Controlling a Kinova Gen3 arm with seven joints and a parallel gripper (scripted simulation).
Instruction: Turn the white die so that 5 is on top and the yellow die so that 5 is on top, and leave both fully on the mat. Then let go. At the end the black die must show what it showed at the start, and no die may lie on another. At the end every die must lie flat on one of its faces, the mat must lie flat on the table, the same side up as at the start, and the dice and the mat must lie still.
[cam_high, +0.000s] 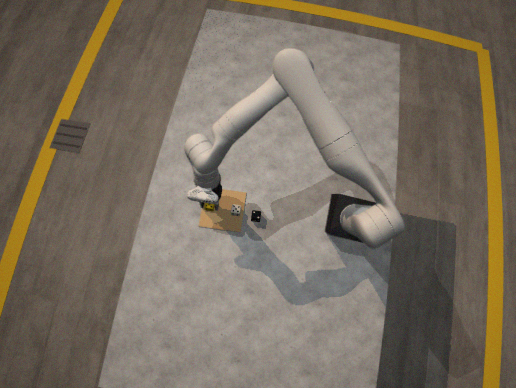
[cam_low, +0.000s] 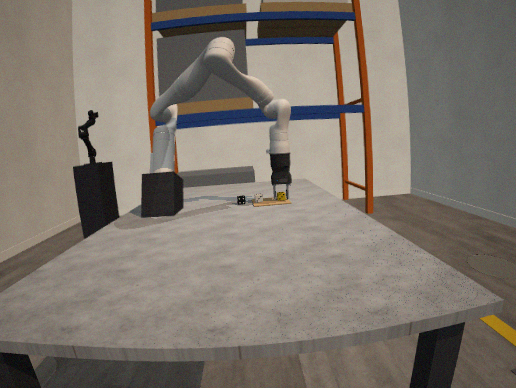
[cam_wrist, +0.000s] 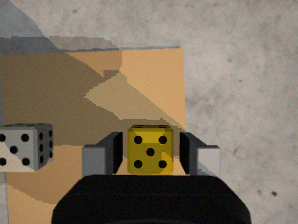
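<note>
Right now the yellow die is 1 cm below my hand. Also, from my hand: white die 9 cm behind, 1 cm to the right, 1 cm below; tan mat 4 cm behind, 2 cm below; black die 16 cm behind, 1 cm below.
</note>
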